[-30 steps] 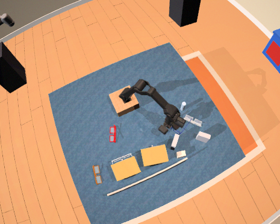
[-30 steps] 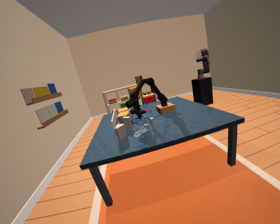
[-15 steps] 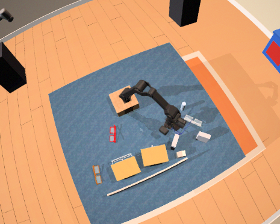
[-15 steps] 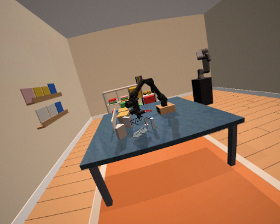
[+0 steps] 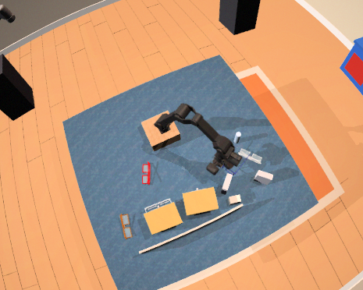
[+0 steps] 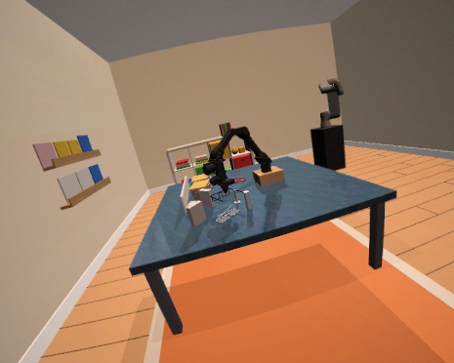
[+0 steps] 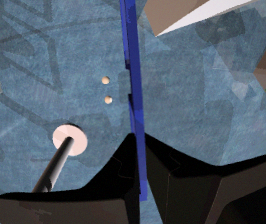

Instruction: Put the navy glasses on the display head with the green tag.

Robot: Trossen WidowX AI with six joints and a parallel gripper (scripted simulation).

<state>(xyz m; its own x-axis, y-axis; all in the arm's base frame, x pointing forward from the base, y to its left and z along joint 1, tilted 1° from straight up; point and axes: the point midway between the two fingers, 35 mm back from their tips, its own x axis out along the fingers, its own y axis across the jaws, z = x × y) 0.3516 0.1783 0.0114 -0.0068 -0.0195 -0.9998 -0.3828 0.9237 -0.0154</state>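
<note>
The small stand is 6 cm to the left of my gripper tip, 5 cm behind it and 4 cm below it.
</note>
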